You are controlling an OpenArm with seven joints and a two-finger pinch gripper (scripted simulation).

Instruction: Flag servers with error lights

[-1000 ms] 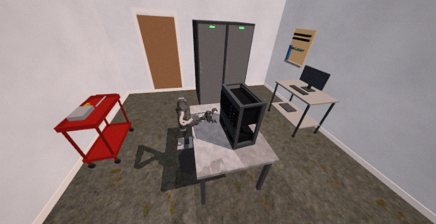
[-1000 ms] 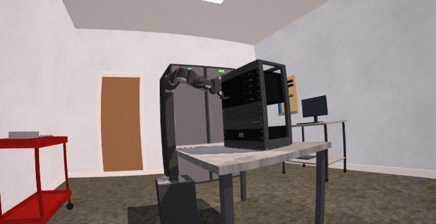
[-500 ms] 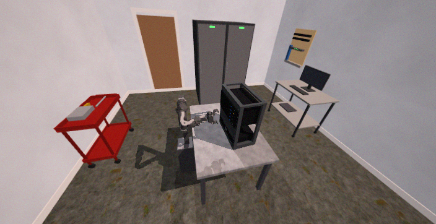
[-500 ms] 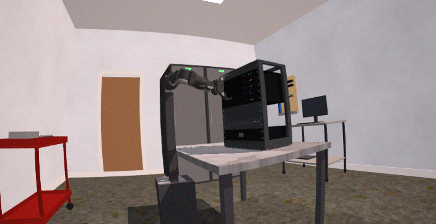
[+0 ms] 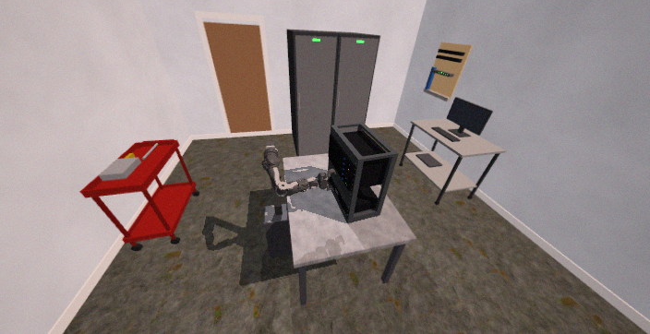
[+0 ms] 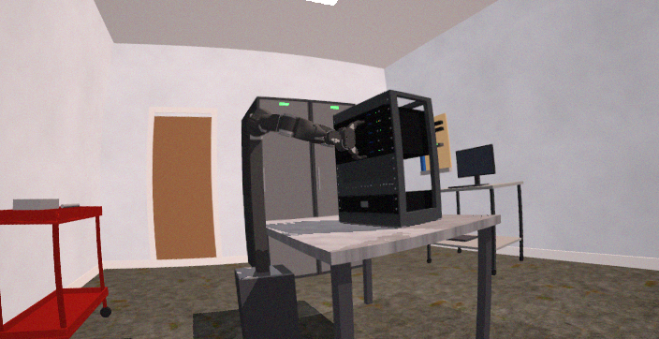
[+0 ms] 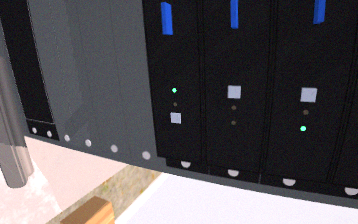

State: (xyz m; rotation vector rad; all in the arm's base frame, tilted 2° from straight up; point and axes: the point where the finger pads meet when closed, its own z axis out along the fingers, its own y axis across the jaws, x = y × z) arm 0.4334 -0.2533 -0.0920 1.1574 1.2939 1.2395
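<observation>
The locate button lies 8 cm ahead of my hand, 4 cm below it and 2 cm to the right of it.
</observation>
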